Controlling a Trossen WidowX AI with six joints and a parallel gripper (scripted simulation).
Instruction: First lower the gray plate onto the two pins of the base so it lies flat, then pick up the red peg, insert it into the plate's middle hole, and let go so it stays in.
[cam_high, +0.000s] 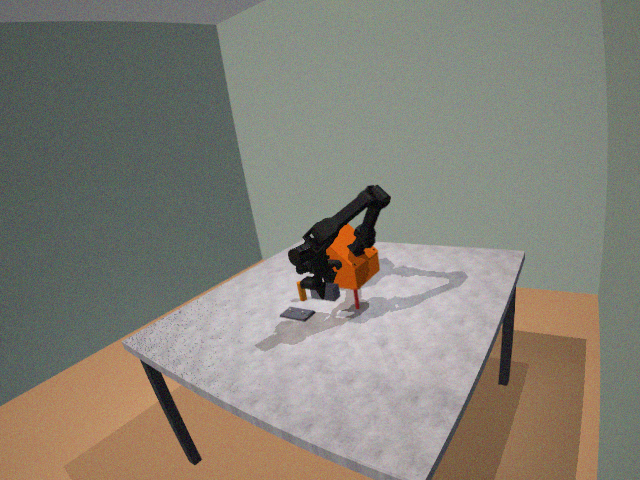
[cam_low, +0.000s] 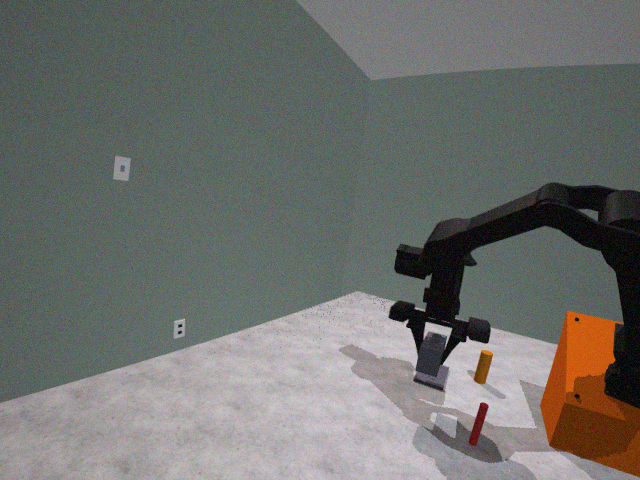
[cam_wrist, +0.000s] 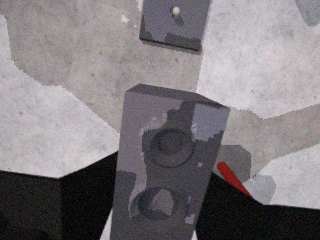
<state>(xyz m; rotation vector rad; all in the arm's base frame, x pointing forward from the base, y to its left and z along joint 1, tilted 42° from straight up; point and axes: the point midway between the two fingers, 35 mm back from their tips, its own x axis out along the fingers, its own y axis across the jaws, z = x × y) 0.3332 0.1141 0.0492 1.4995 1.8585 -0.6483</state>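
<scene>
Now: the gray base 15 cm to the right of my gripper tip, 10 cm below it and 3 cm ahead of it. From my gripper tip the other things lie so: red peg: 12 cm behind, 6 cm below, 4 cm to the left; short orange peg: 22 cm to the right, 8 cm behind, 6 cm below; gray plate: 3 cm above.
</scene>
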